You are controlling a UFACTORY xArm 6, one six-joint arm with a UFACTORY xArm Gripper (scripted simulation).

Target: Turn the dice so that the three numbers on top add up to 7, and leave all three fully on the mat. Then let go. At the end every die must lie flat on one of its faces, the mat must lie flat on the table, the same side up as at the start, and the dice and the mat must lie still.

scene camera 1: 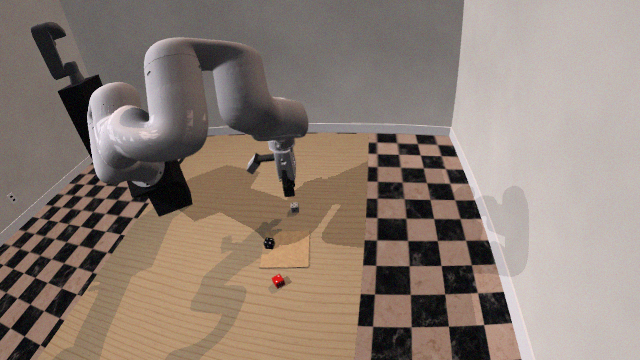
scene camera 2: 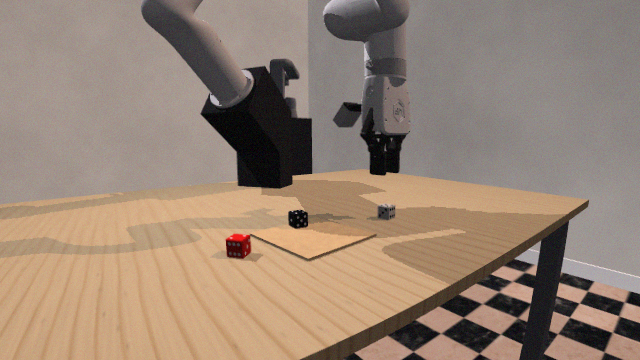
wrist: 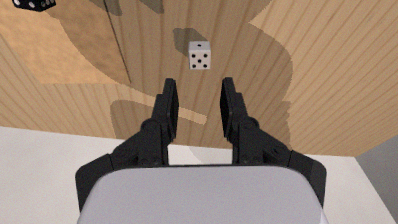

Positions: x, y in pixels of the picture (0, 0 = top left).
Scene:
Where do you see a tan mat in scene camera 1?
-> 291, 250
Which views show my gripper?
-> Scene camera 1, scene camera 2 and the wrist view: all of them.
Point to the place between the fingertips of my gripper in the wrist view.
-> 199, 91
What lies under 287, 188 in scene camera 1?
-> My gripper.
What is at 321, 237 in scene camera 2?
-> A tan mat.

